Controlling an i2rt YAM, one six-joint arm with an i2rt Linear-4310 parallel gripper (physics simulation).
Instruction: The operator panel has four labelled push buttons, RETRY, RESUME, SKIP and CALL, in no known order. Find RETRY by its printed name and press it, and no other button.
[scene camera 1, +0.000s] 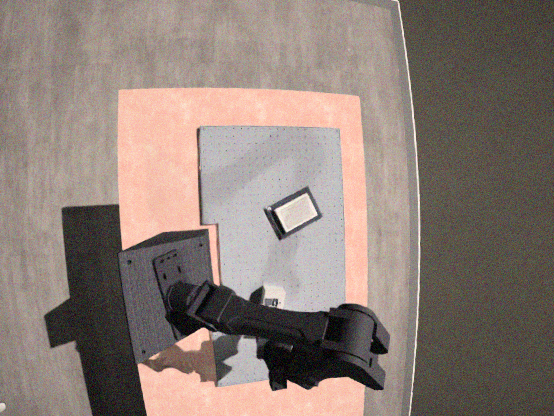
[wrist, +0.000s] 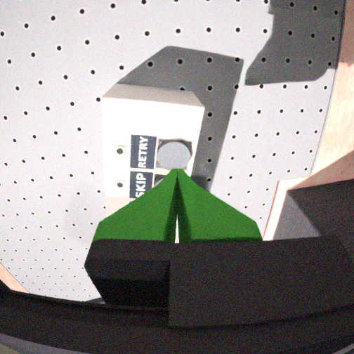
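Seen in the pictures: arm's base, origin of its link: (scene camera 1: 175, 295).
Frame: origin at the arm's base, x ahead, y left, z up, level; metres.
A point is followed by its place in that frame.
The white operator panel (scene camera 1: 273, 291) @(y -0.159, x 0.230, z -0.219 m) (wrist: 150, 112) stands on the pegboard, partly hidden by the arm in the scene view. In the wrist view the RETRY label (wrist: 143, 152) is beside a round grey button (wrist: 174, 154). The SKIP label (wrist: 141, 184) is below it, and its button (wrist: 159, 178) is mostly hidden behind the fingers. RESUME and CALL do not show. My gripper (wrist: 176, 177) is shut and empty, with its green fingertips at the lower edge of the RETRY button in the wrist view. Whether they touch it I cannot tell.
A dark-framed tray with a pale inside (scene camera 1: 296, 212) @(y 0.060, x 0.389, z -0.247 m) lies on the grey pegboard (scene camera 1: 270, 150) @(y 0.287, x 0.374, z -0.272 m). The pegboard lies on a pink mat (scene camera 1: 160, 150) @(y 0.394, x 0.023, z -0.284 m). The dark arm base block (scene camera 1: 140, 300) @(y 0.030, x -0.052, z 0.064 m) stands at the left, and the arm reaches right across the pegboard.
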